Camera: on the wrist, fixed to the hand. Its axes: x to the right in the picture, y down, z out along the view.
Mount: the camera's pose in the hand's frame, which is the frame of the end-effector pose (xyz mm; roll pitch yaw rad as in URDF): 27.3 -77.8 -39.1 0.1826 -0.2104 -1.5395
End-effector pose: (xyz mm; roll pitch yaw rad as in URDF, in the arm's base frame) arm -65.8 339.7 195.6 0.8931 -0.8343 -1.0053
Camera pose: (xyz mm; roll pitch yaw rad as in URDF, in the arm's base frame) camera -37.7 261.2 158.6 1.1548 0.4124 -2.0148
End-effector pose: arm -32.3 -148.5 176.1 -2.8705 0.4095 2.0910
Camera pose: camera -112.3 -138.6 218.9 -2.5409 -0.0434 -2.6736
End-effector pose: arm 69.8 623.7 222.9 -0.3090 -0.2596 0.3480
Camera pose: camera 127.2 553.0 216.8 0.4698 -0.5092 -1.3350
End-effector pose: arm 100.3 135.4 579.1 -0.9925 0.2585 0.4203
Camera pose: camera 165.3 82.0 614.4 -0.4944 -1.1059 -0.5097
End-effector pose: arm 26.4 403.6 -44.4 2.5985 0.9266 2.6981
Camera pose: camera -20.8 329.9 -70.3 -1.8897 0.4503 -1.3869
